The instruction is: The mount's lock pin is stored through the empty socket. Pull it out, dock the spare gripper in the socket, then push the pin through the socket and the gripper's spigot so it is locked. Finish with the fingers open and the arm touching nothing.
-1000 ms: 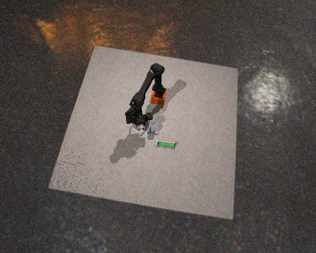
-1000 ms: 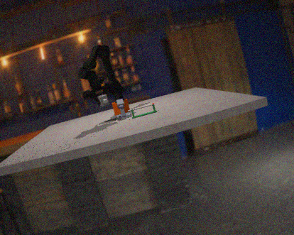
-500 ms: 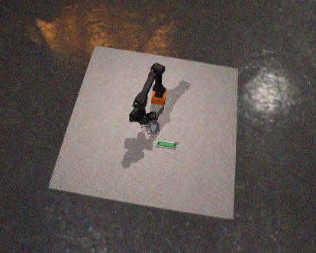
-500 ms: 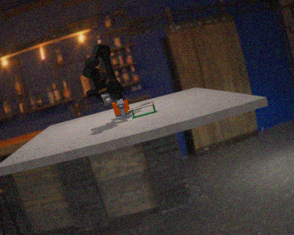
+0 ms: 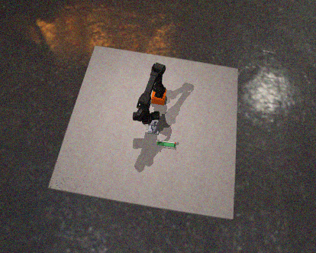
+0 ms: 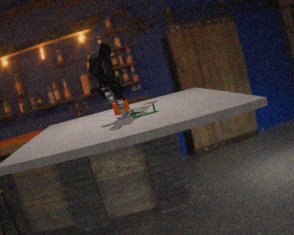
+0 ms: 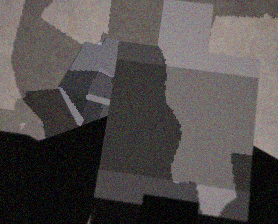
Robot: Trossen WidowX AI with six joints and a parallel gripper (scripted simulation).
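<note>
Now: gripper tip 18 cm to the right of the green pin cradle, 11 cm above it and 7 cm short of it. Also, from my gripper tip: mount (8 cm below, 5 cm to the left, 2 cm behind); spare gripper (1 cm above).
</note>
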